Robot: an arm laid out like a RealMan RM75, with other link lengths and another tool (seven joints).
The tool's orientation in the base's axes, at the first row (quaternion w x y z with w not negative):
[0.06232 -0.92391 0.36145 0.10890]
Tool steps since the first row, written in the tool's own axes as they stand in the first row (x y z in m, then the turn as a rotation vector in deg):
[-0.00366 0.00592 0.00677 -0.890 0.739 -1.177]
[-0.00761 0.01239 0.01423 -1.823 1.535 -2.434]
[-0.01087 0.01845 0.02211 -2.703 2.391 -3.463]
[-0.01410 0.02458 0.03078 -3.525 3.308 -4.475]
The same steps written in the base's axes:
[-0.00771 -0.00062 -0.00587 -0.956 -0.186 1.332]
[-0.01611 -0.00132 -0.01236 -1.969 -0.401 2.750]
[-0.02380 -0.00209 -0.01941 -3.021 -0.650 3.933]
[-0.03164 -0.00277 -0.02723 -4.076 -0.979 5.082]

